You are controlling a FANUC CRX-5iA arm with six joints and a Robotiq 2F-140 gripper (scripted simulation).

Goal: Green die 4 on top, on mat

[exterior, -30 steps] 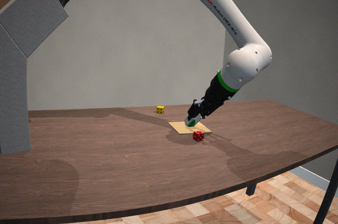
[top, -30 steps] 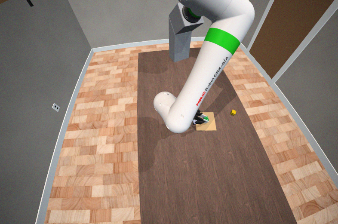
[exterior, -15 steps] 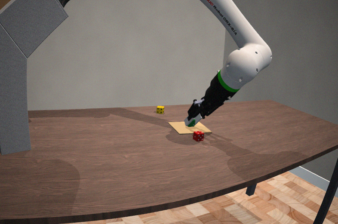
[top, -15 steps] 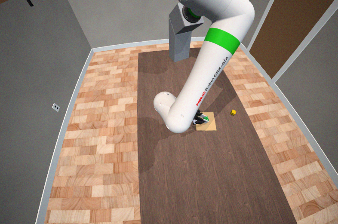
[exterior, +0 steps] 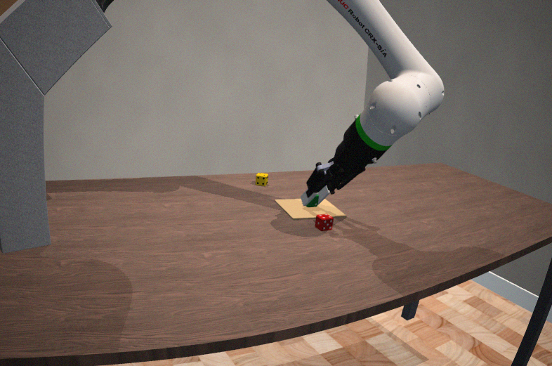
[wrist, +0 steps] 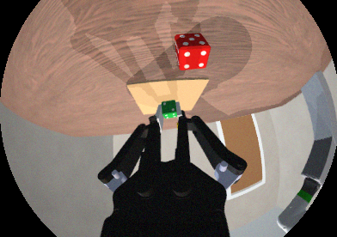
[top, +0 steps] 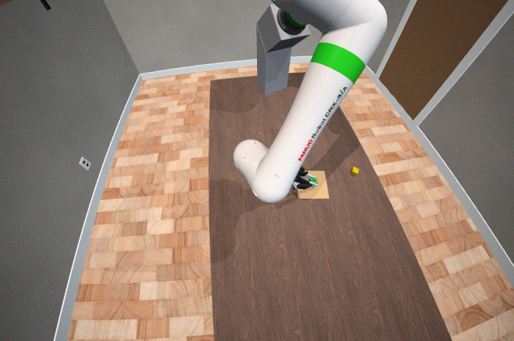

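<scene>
The tan mat is 4 cm below my hand and 2 cm to the left of it. The rest, counted from my hand: yellow die 24 cm to the left, 5 cm behind, 3 cm below; then green die 2 cm to the left, 2 cm below; then red die 11 cm to the right, 3 cm below, 3 cm behind.
</scene>
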